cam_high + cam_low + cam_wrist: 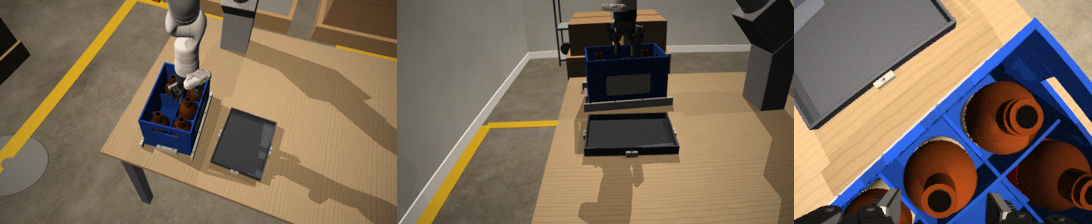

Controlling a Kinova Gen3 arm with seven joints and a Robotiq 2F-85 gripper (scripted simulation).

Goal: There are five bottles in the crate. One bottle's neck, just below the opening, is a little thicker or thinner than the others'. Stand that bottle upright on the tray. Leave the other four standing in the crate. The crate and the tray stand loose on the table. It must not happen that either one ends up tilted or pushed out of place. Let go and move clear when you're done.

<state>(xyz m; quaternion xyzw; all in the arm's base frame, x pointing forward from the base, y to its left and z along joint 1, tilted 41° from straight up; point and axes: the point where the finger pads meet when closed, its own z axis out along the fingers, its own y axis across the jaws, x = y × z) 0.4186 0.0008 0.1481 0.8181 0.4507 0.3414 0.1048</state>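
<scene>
The blue crate is 10 cm below my hand, 4 cm to the right of it and 1 cm ahead of it. Round my hand: dark grey tray: 23 cm to the left, 18 cm below, 4 cm behind.
</scene>
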